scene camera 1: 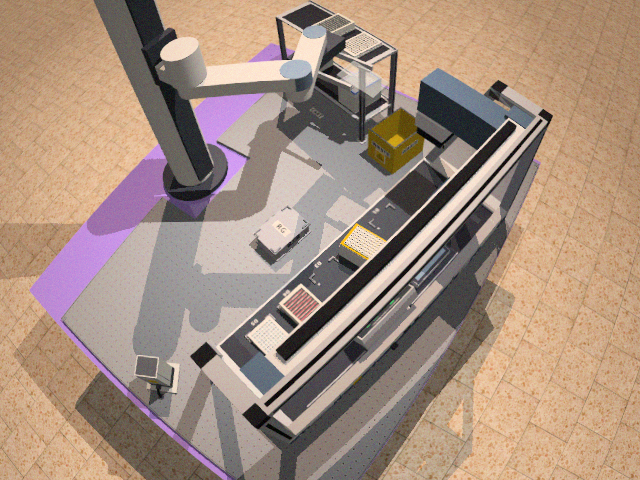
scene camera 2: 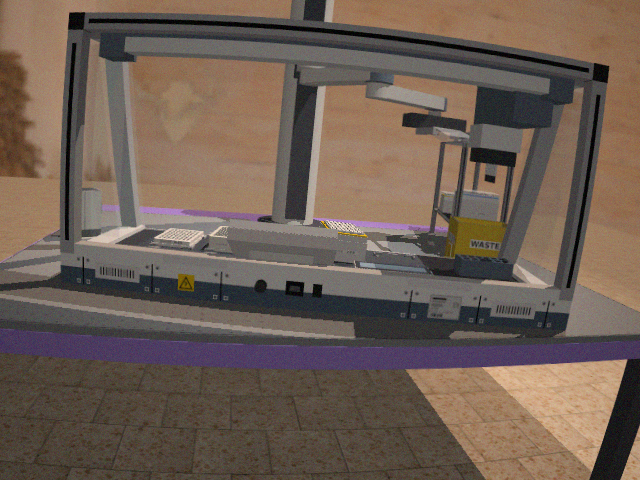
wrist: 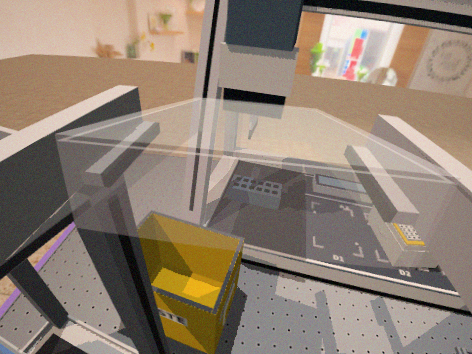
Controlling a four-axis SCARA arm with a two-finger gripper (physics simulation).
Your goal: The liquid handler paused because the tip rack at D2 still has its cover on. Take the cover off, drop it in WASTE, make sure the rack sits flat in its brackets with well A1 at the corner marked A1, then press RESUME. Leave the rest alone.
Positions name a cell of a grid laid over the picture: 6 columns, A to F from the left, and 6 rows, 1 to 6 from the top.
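The gripper (scene camera 1: D1) is visible, also in the wrist view (wrist: D3). A gantry beam (scene camera 1: D4) appears, and the wrist view shows the beam (wrist: F1) as well. A yellow WASTE bin (wrist: C5) is present.
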